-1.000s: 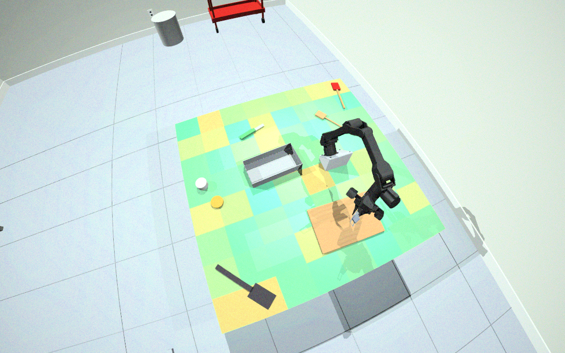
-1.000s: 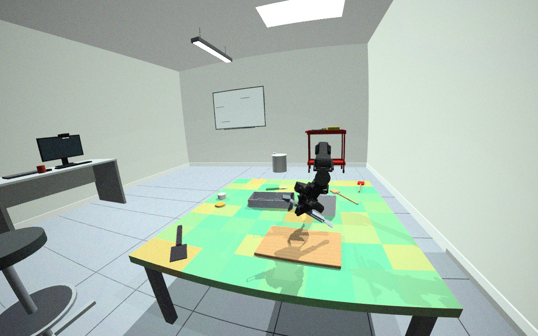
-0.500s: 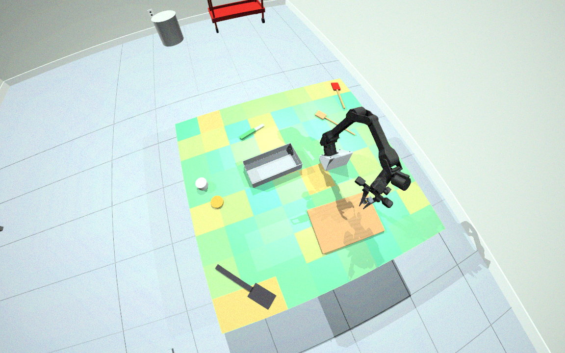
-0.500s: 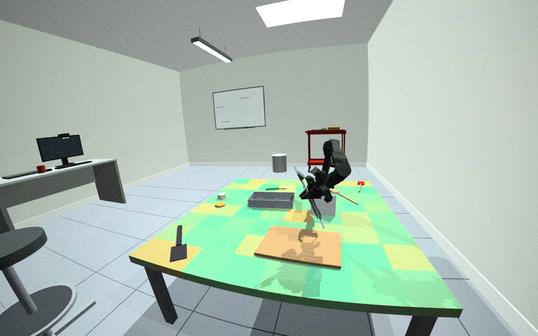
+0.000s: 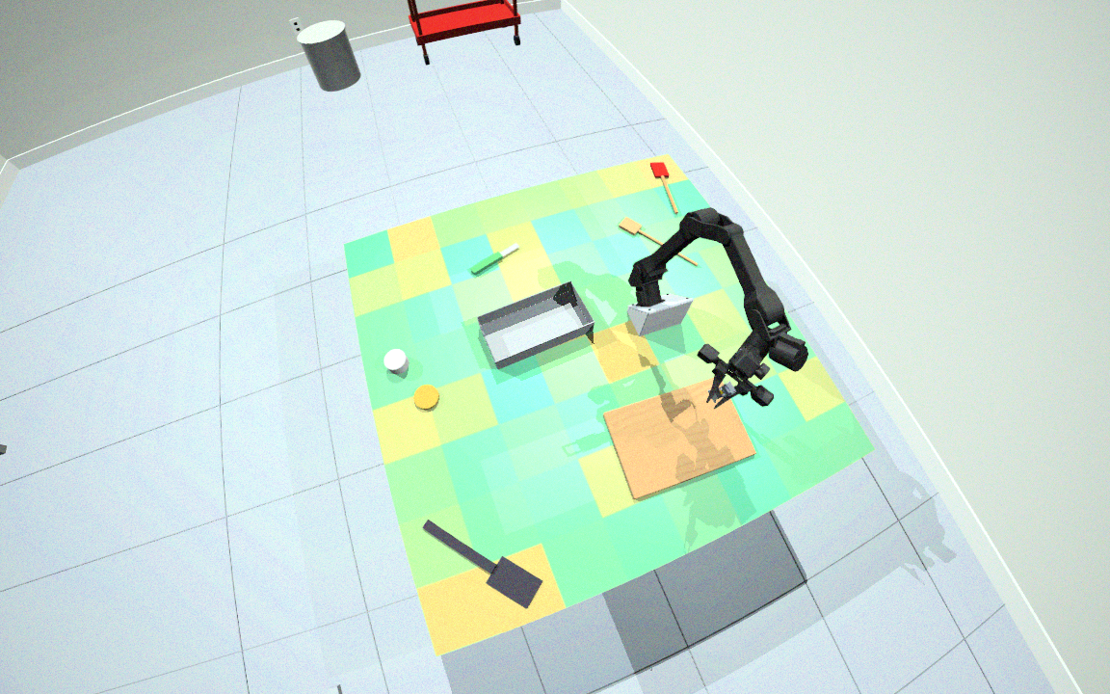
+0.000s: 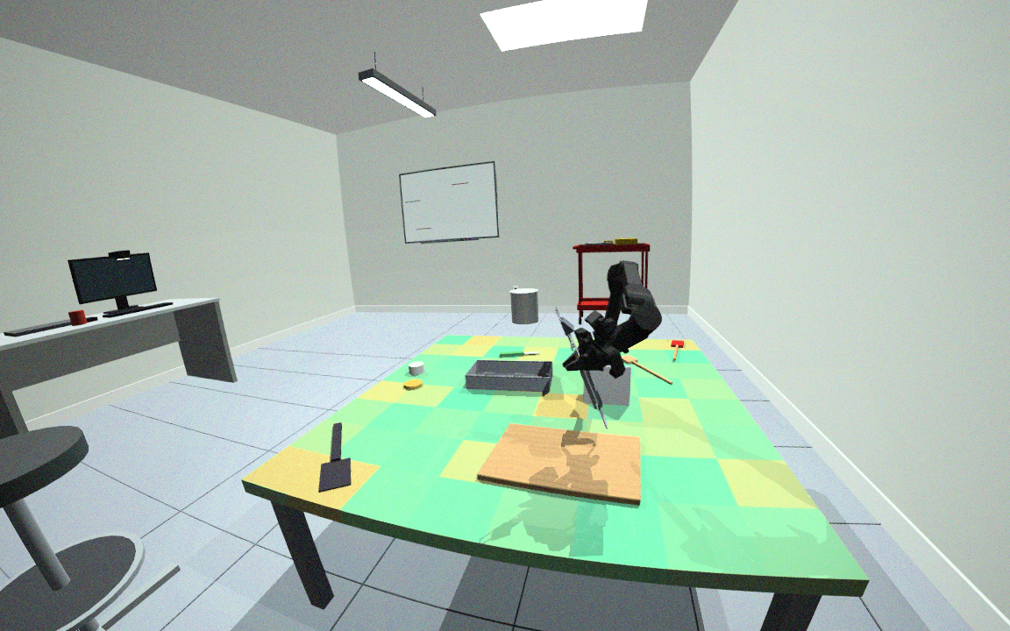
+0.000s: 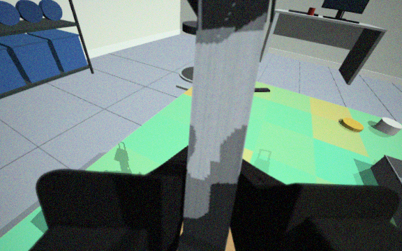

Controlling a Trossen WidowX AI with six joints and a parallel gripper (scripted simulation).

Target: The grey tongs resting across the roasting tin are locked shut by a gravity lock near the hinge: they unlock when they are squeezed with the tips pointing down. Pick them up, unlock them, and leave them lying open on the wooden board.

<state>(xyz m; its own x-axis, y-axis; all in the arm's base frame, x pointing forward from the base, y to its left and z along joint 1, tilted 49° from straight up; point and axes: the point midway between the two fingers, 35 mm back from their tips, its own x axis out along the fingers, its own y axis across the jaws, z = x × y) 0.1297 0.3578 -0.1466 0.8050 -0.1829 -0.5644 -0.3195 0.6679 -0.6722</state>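
Right now my gripper tip is 24 cm above the wooden board. Also, from my gripper tip: roasting tin: 19 cm ahead, 47 cm to the right, 22 cm below; then black spatula: 60 cm ahead, 5 cm to the left, 24 cm below; then red spatula: 53 cm behind, 81 cm to the right, 24 cm below.
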